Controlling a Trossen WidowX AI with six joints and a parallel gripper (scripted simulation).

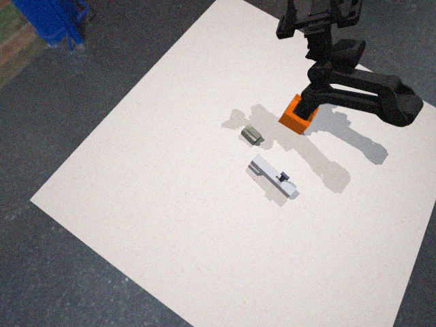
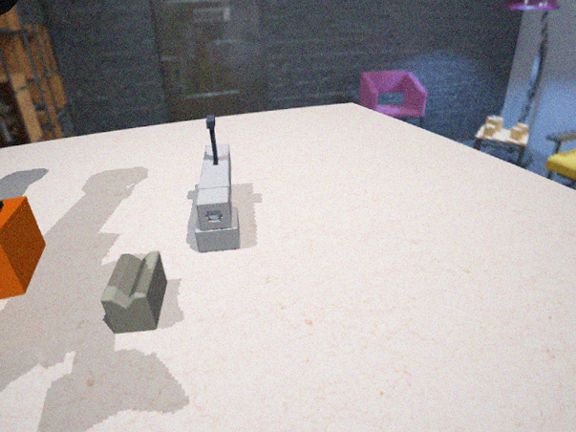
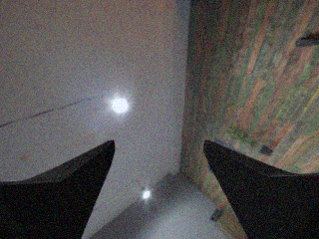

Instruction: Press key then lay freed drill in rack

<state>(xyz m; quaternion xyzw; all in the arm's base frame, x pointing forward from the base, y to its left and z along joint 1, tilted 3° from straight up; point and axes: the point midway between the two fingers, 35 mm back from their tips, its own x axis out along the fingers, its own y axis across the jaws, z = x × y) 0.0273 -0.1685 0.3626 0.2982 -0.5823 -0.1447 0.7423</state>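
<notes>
Now: gripper tip 26 cm short of the dark key, 22 cm to the right of it and 37 cm above it. Round my gripper tip: grey v-notched rack: 14 cm ahead, 5 cm to the left, 45 cm below; then drill: 25 cm ahead, 17 cm to the left, 42 cm below.
</notes>
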